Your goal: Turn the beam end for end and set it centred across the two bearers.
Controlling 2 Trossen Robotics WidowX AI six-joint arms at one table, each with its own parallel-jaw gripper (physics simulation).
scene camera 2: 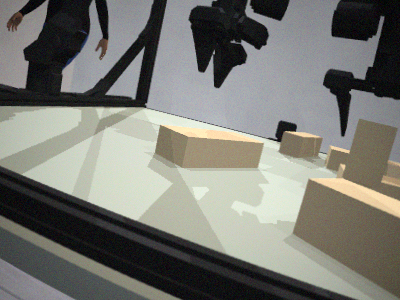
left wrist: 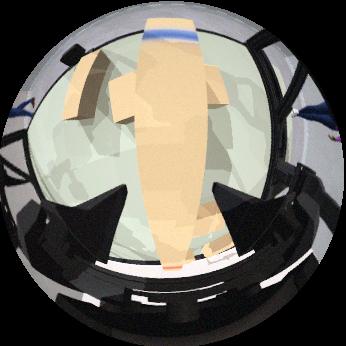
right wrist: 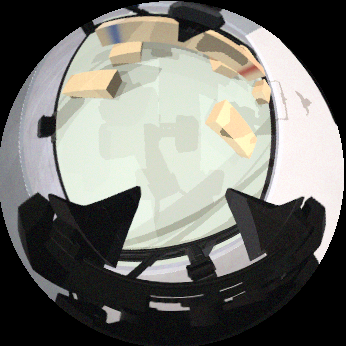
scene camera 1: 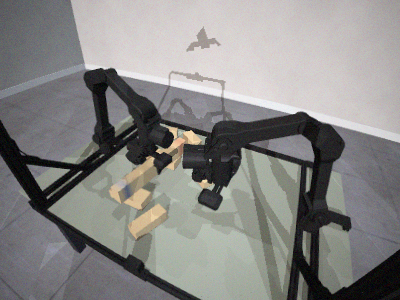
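Where they show: left gripper, fingertip midpoint: (left wrist: 169,187) (scene camera 1: 150,168); right gripper, fingertip midpoint: (scene camera 2: 209,80) (right wrist: 185,191) (scene camera 1: 219,193); left arm's base at its link origin: (left wrist: 278,168) (scene camera 1: 107,149); right arm's base at its link origin: (scene camera 2: 41,93) (right wrist: 192,249) (scene camera 1: 308,224).
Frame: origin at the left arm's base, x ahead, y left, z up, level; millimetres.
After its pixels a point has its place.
Observation:
A long wooden beam (scene camera 1: 142,175) {x 308, y -115, z 72 mm} (left wrist: 171,125) {x 290, y -106, z 82 mm} (right wrist: 145,31) lies across two wooden bearers. Its blue-banded end is at the near left in scene camera 1, its red-banded end toward the back. One bearer (scene camera 1: 139,199) {x 334, y -178, z 19 mm} (left wrist: 123,100) {x 334, y -155, z 19 mm} (right wrist: 126,53) {x 351, y -157, z 16 mm} is under the blue half. The other bearer (scene camera 1: 173,163) {x 342, y 51, z 16 mm} (right wrist: 223,68) {x 346, y 63, z 8 mm} is near the red end, mostly hidden by the beam. My left gripper (scene camera 1: 149,157) (left wrist: 169,187) {x 299, y -52, z 50 mm} is open, low over the beam, a finger to each side. Its exact height is unclear. My right gripper (scene camera 1: 206,187) (scene camera 2: 209,78) {x 595, y -80, z 92 mm} (right wrist: 185,191) {x 595, y -80, z 92 mm} is open and empty, above the table, away from the beam.
A loose block (scene camera 1: 148,221) {x 418, y -241, z 25 mm} (left wrist: 86,87) {x 392, y -209, z 16 mm} (right wrist: 92,83) {x 426, y -209, z 25 mm} lies beside the blue-end bearer. Another block (right wrist: 231,129) {x 519, y 48, z 19 mm} lies on the table near my right gripper. A further block (scene camera 1: 191,137) {x 329, y 252, z 28 mm} (right wrist: 261,91) {x 359, y 214, z 25 mm} lies beyond the red end. A black frame edges the table (scene camera 1: 240,260) {x 726, y -211, z -19 mm}.

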